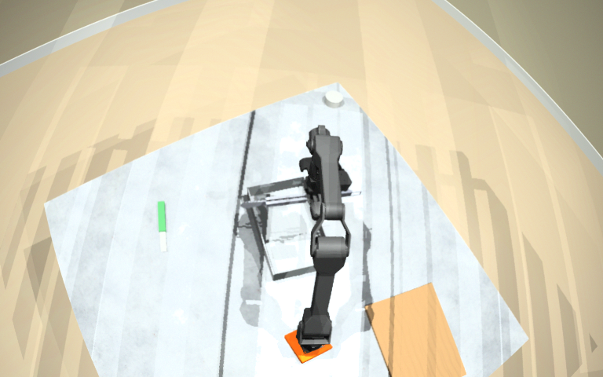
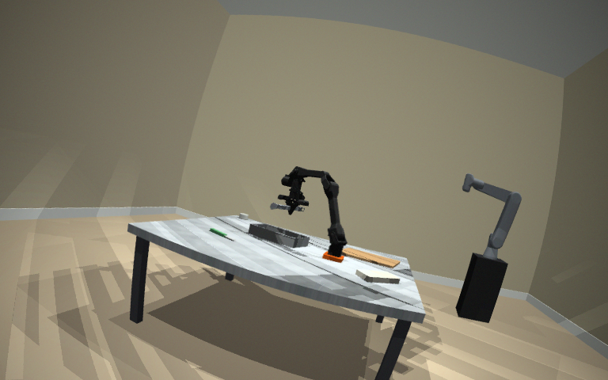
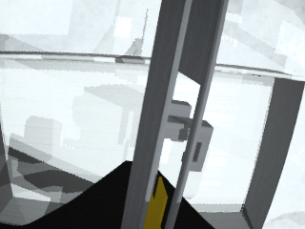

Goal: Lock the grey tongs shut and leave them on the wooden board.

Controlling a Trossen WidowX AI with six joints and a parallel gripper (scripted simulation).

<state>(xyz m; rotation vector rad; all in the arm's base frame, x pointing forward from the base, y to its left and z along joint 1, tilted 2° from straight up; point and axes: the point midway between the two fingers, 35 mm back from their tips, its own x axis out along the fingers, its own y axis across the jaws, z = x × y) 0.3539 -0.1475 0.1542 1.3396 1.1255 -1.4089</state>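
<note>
My gripper tip is now 500 mm past the wooden board, 150 mm to the left of it and 150 mm above it. From my gripper tip the other things lie so: small white cylinder: 470 mm ahead, 320 mm to the right, 140 mm below; then green-handled tool: 440 mm to the left, 160 mm ahead, 150 mm below; then grey roasting tin: 130 mm below, 60 mm to the left, 20 mm ahead.
</note>
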